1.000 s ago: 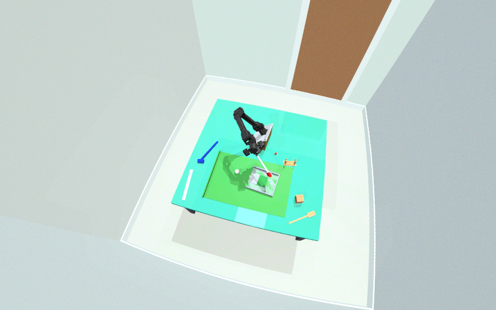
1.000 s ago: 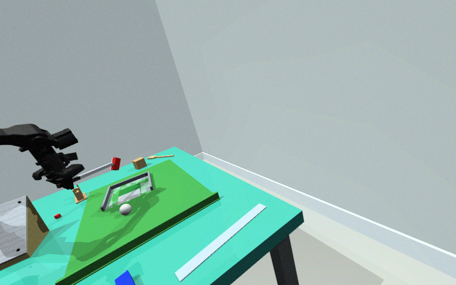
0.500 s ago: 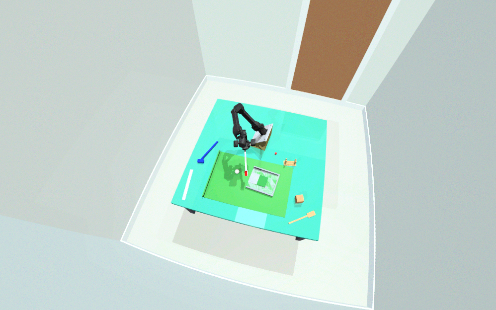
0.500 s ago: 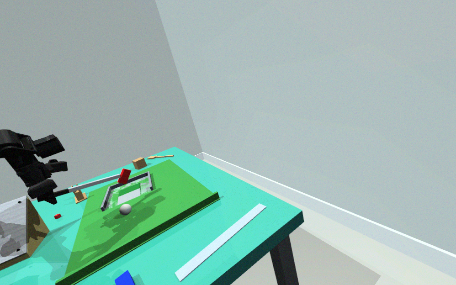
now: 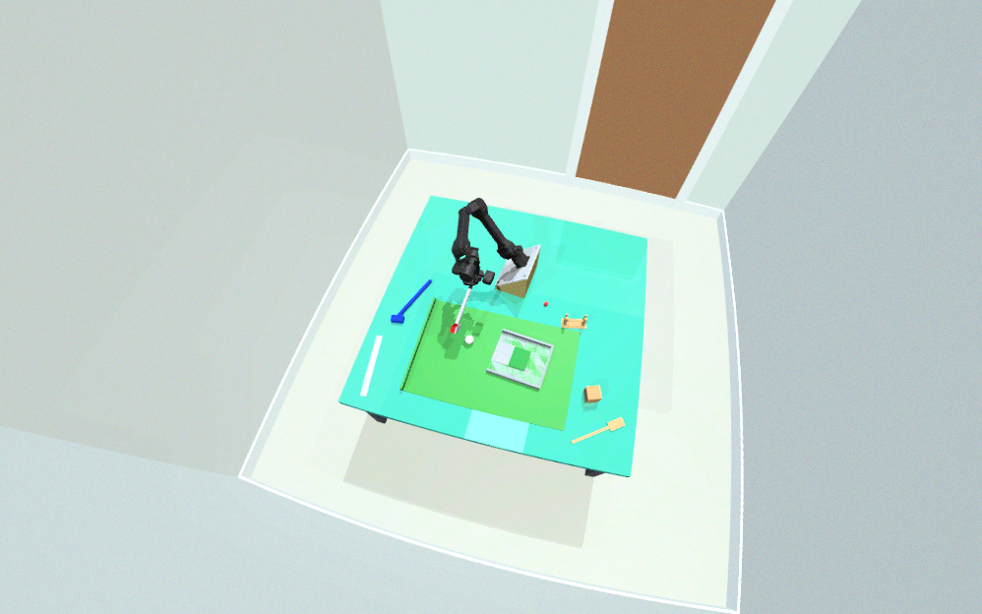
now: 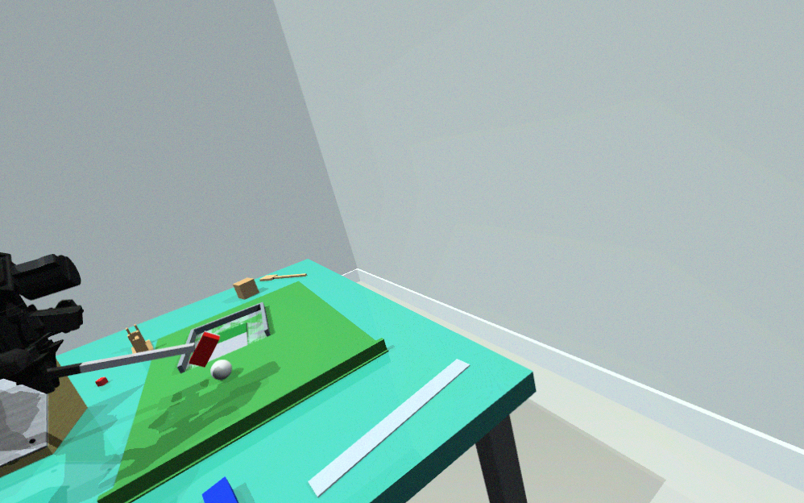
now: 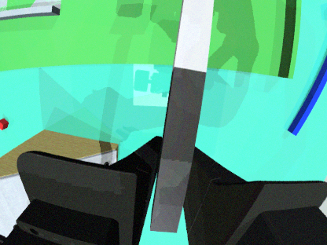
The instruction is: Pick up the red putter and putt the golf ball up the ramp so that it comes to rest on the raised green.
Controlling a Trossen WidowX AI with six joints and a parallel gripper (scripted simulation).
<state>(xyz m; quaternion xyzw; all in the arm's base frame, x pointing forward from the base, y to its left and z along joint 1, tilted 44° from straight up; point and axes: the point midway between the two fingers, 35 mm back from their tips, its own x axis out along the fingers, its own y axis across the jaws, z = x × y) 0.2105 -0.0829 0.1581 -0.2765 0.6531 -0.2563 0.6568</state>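
Now: gripper tip 12 cm short of the red putter and 1 cm to the right of it. Also, from my gripper tip: blue putter 14 cm ahead, 28 cm to the right, 13 cm below; then white golf ball 22 cm ahead, 7 cm to the left, 12 cm below; then red piece 10 cm behind, 34 cm to the left, 14 cm below.
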